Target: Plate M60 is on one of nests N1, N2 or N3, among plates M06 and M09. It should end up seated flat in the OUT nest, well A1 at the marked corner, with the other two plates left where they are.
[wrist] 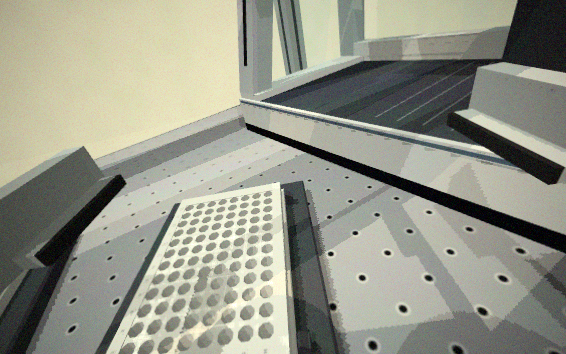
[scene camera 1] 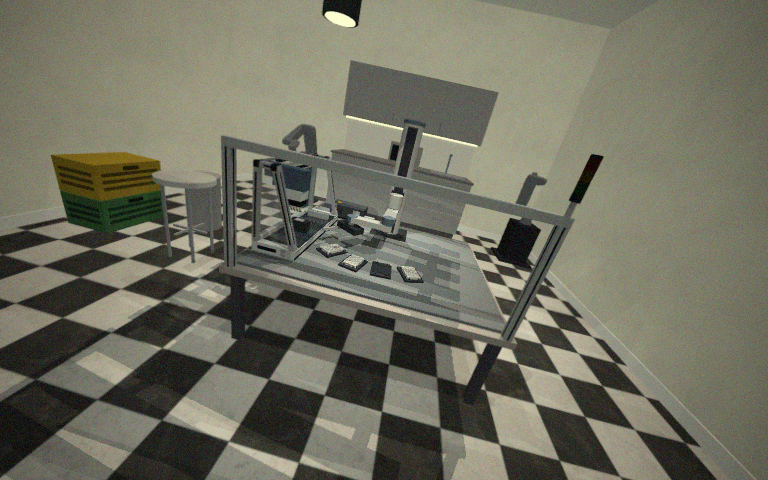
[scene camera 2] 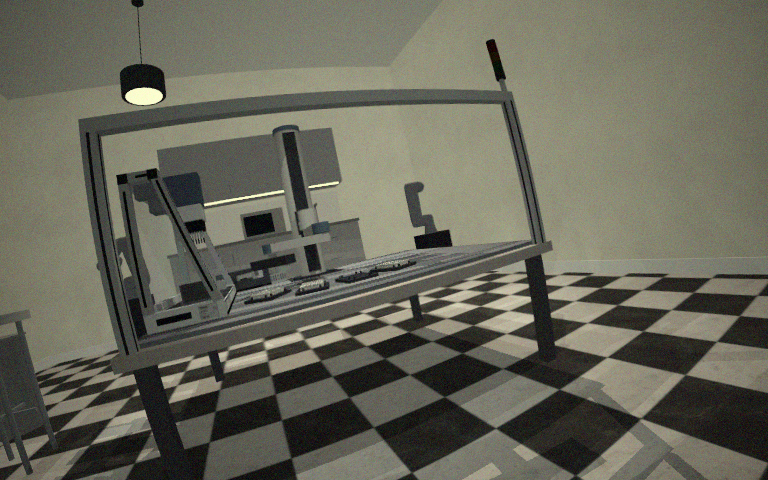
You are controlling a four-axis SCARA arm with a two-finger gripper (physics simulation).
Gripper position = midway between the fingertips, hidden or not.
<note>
The gripper [wrist: 274, 132] holds nothing. Also in view: a perforated grey deck [wrist: 396, 266].
</note>
